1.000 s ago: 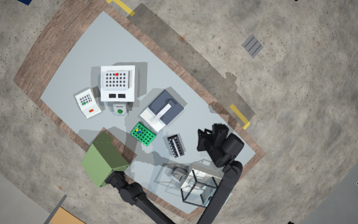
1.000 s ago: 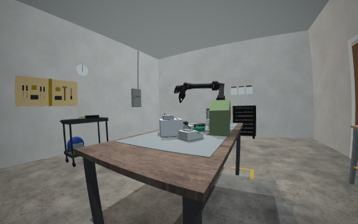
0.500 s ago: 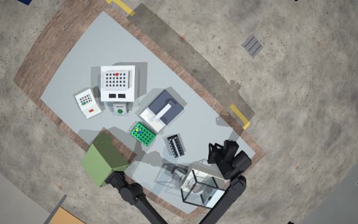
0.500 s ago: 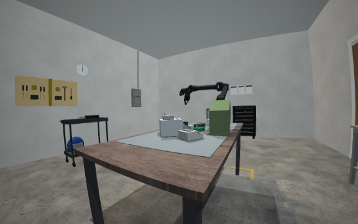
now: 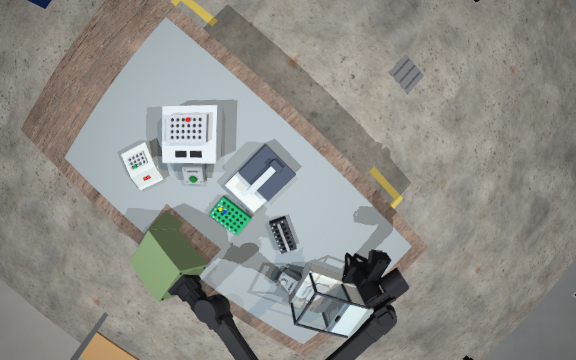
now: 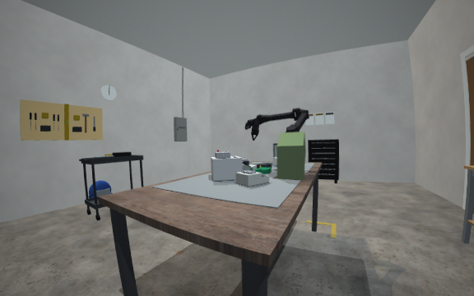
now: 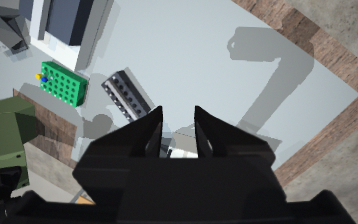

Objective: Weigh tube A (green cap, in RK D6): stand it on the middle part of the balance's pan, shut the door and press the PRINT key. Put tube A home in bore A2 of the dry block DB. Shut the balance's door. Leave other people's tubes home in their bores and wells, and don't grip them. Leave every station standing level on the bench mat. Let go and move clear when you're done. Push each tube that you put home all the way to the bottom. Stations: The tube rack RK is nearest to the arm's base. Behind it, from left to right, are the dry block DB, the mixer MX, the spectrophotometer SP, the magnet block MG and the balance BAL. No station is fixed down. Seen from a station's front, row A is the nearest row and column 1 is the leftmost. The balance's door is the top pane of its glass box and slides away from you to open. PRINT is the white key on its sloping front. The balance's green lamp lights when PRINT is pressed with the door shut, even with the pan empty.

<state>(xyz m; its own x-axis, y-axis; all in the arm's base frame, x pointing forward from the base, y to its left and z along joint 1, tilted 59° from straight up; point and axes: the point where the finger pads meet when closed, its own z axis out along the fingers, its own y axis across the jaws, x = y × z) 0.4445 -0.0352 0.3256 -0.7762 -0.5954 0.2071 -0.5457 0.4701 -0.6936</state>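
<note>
Right now the sliding door is 240 mm to the right of my hand, 200 mm behind it and 50 mm below it. Round my hand: magnet block MG (240 mm below, 150 mm behind, 120 mm to the left); then white print key (280 mm behind, 190 mm below, 10 mm to the right); then balance pan (230 mm behind, 180 mm below, 150 mm to the right).
</note>
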